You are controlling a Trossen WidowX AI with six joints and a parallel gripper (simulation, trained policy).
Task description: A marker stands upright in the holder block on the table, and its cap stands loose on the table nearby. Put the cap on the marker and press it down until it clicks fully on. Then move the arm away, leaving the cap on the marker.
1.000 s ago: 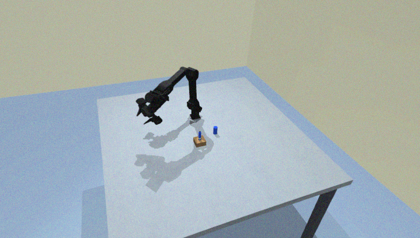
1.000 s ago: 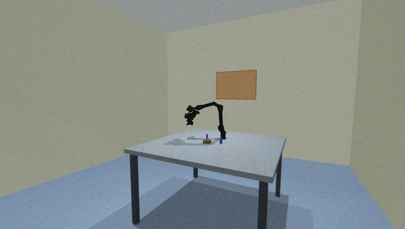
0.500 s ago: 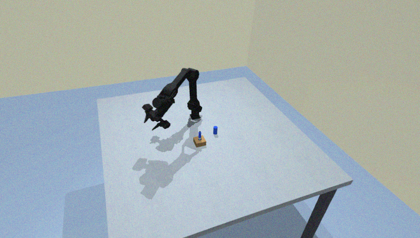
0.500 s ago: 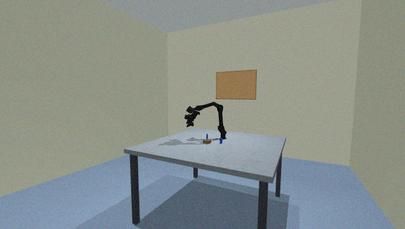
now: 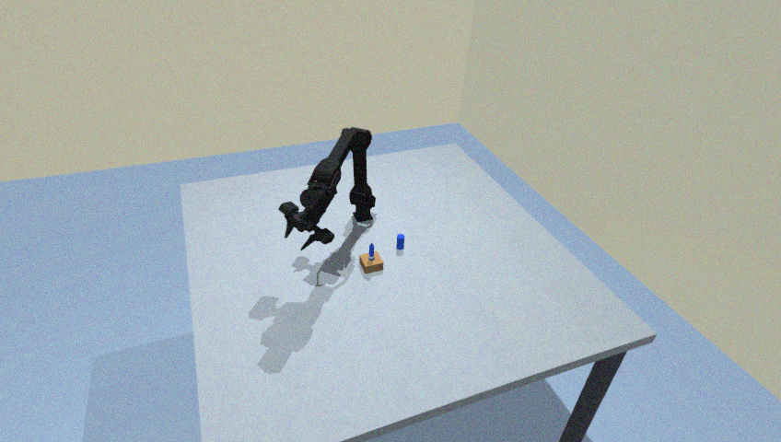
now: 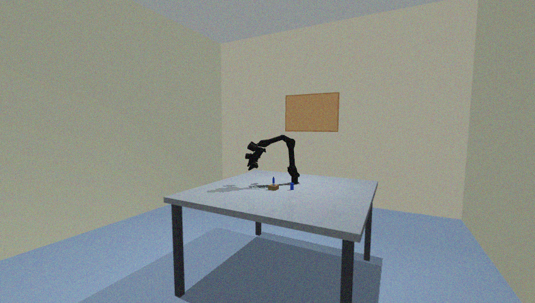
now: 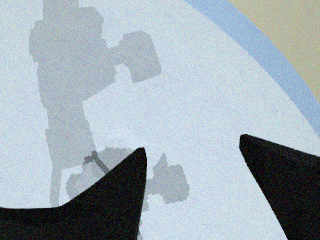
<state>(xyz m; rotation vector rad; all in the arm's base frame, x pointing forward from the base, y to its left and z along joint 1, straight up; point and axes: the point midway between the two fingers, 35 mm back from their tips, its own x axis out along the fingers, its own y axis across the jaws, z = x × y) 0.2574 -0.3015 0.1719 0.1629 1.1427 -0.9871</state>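
The blue cap is 30 mm behind my gripper tip, 390 mm to the left of it and 120 mm below it. Also, from my gripper tip: tan holder block: 30 mm ahead, 250 mm to the left, 130 mm below; blue marker: 30 mm ahead, 250 mm to the left, 70 mm below.
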